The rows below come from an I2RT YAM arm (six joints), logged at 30 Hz.
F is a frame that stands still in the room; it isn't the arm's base.
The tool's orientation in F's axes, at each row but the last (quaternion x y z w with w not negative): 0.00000, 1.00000, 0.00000, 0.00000; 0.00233, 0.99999, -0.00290, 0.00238; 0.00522, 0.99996, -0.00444, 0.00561; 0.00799, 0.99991, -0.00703, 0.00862; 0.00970, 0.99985, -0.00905, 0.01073
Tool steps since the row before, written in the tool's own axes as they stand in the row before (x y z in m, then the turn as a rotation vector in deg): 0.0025, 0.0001, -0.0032, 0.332, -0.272, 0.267; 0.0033, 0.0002, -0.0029, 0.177, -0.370, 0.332; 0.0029, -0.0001, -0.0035, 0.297, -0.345, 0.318; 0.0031, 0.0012, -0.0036, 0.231, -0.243, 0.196; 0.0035, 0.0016, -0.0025, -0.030, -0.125, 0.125
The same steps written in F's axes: -0.0025, 0.0001, 0.0032, -0.332, -0.272, -0.267; -0.0033, 0.0002, 0.0029, -0.177, -0.371, -0.331; -0.0029, 0.0000, 0.0035, -0.297, -0.345, -0.318; -0.0031, 0.0013, 0.0035, -0.231, -0.242, -0.197; -0.0035, 0.0017, 0.0024, 0.030, -0.128, -0.122
